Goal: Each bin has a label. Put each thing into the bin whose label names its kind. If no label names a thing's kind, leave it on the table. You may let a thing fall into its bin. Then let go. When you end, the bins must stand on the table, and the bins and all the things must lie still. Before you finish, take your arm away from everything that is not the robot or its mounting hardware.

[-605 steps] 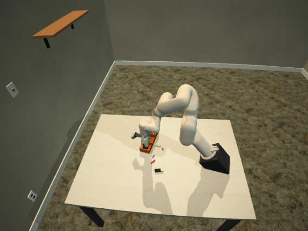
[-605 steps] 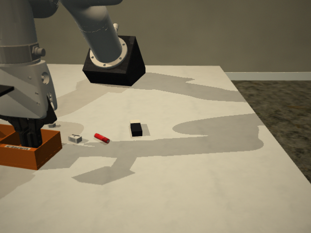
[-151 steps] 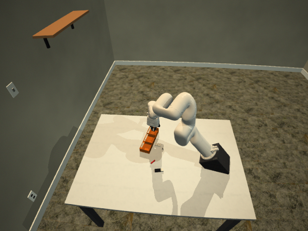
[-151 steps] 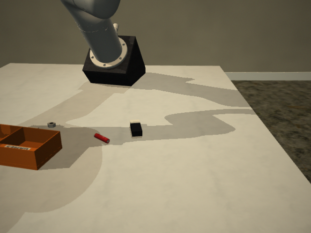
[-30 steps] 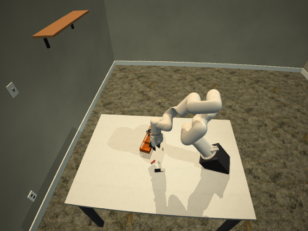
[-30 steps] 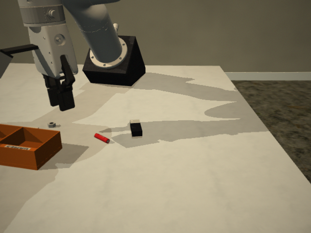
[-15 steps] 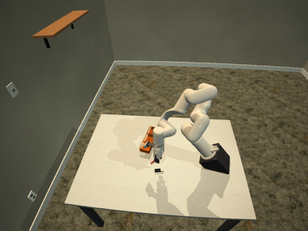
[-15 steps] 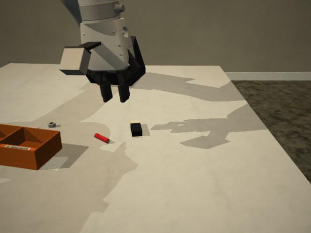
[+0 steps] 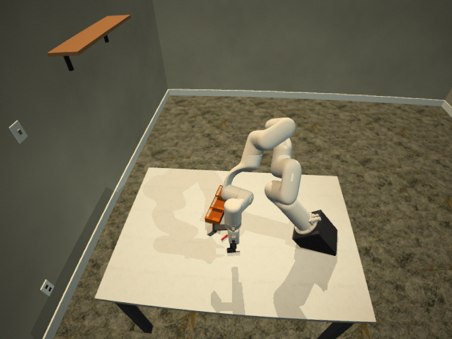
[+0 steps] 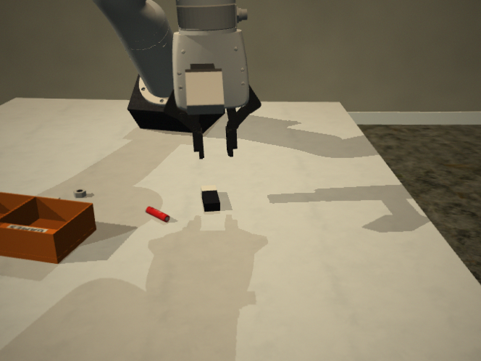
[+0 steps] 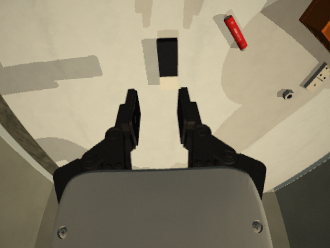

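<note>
The black thing lies 1 cm behind my hand, 1 cm to the right of it and 9 cm below it. Also, from my hand: white domino (7 cm ahead, 24 cm to the right, 9 cm below); then grey nut (2 cm ahead, 21 cm to the right, 9 cm below); then red battery (6 cm ahead, 7 cm to the right, 9 cm below).
</note>
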